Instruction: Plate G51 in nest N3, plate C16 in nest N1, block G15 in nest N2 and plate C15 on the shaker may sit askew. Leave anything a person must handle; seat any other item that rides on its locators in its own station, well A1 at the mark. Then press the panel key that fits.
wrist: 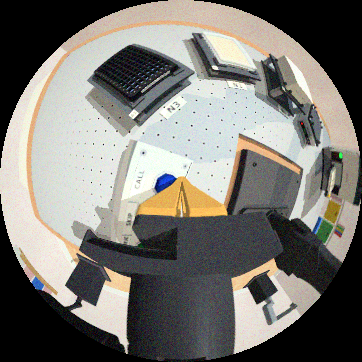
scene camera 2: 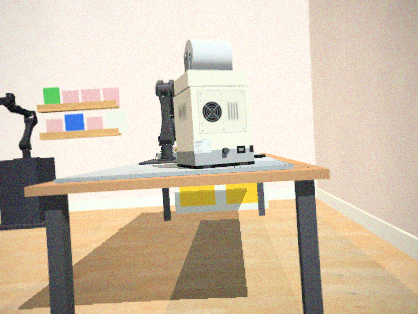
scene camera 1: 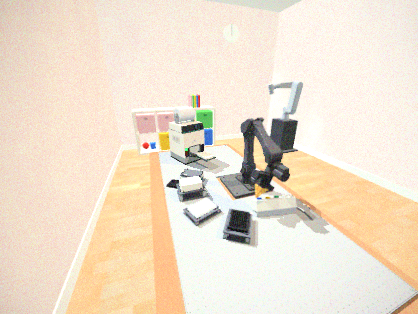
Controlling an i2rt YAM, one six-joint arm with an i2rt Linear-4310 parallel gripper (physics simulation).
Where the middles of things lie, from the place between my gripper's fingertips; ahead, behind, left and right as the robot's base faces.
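Labels:
There's a cream plate (wrist: pixel 290 73), and my hand is 250 mm to the left of it, 300 mm short of it and 10 mm below it.

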